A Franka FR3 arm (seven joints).
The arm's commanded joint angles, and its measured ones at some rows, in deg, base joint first. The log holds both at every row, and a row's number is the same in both.
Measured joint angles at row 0: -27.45 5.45 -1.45 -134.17 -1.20 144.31 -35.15
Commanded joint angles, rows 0 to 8: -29.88 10.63 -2.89 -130.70 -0.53 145.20 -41.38; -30.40 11.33 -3.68 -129.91 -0.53 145.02 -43.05; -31.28 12.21 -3.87 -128.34 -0.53 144.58 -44.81; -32.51 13.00 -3.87 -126.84 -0.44 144.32 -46.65; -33.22 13.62 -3.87 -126.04 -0.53 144.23 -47.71; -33.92 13.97 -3.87 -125.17 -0.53 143.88 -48.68; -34.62 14.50 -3.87 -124.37 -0.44 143.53 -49.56; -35.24 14.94 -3.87 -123.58 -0.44 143.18 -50.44; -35.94 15.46 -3.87 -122.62 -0.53 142.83 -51.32
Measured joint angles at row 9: -33.42 11.18 -4.12 -126.65 -1.20 144.15 -47.52
